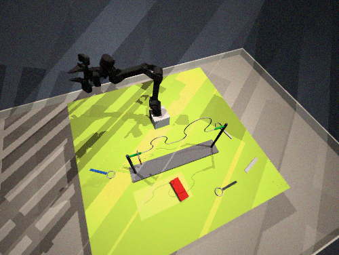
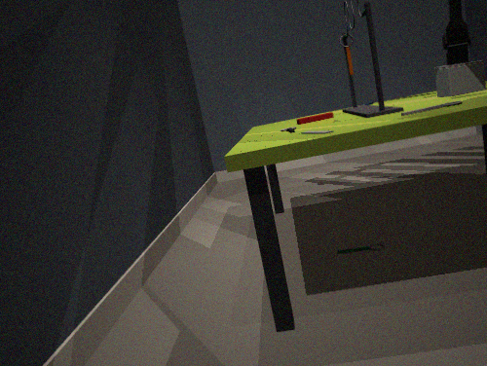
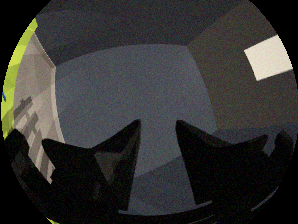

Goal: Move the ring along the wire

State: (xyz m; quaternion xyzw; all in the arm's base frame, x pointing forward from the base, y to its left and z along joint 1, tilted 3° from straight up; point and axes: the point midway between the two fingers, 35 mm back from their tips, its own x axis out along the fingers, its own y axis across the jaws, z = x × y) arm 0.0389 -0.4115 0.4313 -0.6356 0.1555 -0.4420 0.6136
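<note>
My gripper tip is now 35 cm short of the orange-handled ring, 31 cm above it and 26 cm to the right of it. Round my gripper tip: blue-handled ring: 56 cm below, 32 cm ahead; red block: 56 cm below, 52 cm ahead, 48 cm to the left; dark-handled ring: 78 cm to the left, 58 cm ahead, 56 cm below.
</note>
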